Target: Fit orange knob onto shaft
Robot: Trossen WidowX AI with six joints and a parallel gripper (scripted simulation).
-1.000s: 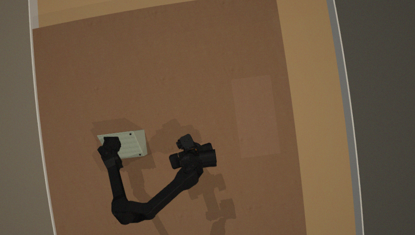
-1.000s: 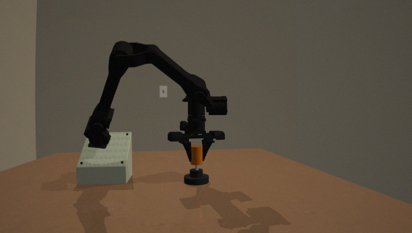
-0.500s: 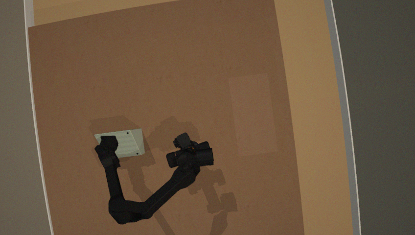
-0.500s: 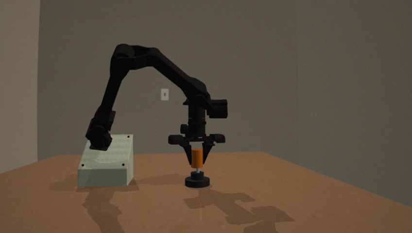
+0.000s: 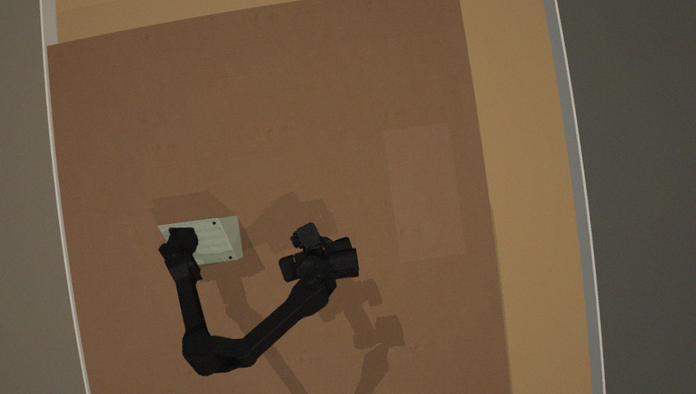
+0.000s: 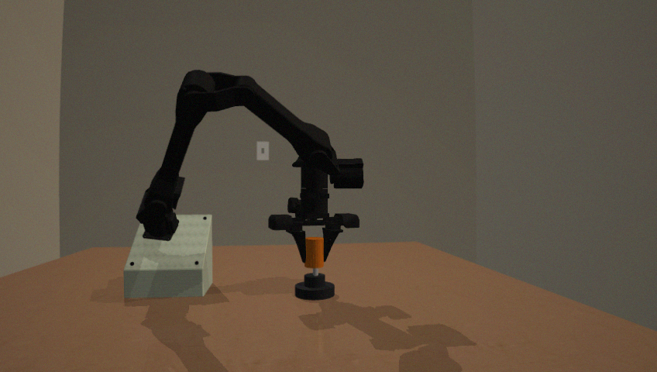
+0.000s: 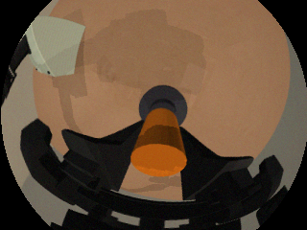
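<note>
The orange knob is 3 cm above my gripper tip. Round my gripper tip: black round pedestal: 4 cm below.
</note>
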